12 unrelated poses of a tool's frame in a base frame.
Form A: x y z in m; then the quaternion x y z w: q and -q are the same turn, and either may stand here.
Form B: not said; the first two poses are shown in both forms.
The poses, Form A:
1: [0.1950 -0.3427 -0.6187 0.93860 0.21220 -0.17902 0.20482]
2: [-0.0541 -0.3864 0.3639 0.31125 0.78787 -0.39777 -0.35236]
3: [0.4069 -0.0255 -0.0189 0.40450 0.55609 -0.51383 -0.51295]
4: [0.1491 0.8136 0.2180 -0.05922 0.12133 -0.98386 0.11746]
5: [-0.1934 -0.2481 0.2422 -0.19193 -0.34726 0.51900 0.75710]
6: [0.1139 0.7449 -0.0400 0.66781 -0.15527 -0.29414 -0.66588]
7: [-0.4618 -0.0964 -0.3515 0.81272 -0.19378 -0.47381 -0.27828]
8: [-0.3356 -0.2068 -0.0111 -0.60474 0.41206 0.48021 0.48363]
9: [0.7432 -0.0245 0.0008 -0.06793 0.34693 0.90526 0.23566]
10: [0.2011 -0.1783 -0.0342 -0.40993 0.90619 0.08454 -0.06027]
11: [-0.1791 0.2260 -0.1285 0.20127 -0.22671 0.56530 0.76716]
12: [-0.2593 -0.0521 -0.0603 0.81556 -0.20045 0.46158 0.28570]
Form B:
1: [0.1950 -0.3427 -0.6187 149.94 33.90 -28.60]
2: [-0.0541 -0.3864 0.3639 -46.14 -116.80 58.97]
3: [0.4069 -0.0255 -0.0189 -55.73 -76.62 70.80]
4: [0.1491 0.8136 0.2180 -9.93 20.34 -164.96]
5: [-0.1934 -0.2481 0.2422 -23.97 -43.36 64.81]
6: [0.1139 0.7449 -0.0400 -86.38 20.08 38.05]
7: [-0.4618 -0.0964 -0.3515 -124.96 29.80 72.85]
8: [-0.3356 -0.2068 -0.0111 -84.40 57.51 67.02]
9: [0.7432 -0.0245 0.0008 -10.68 54.53 142.28]
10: [0.2011 -0.1783 -0.0342 71.08 -157.14 -14.66]
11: [-0.1791 0.2260 -0.1285 25.04 -28.20 70.33]
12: [-0.2593 -0.0521 -0.0603 124.93 -30.71 70.71]
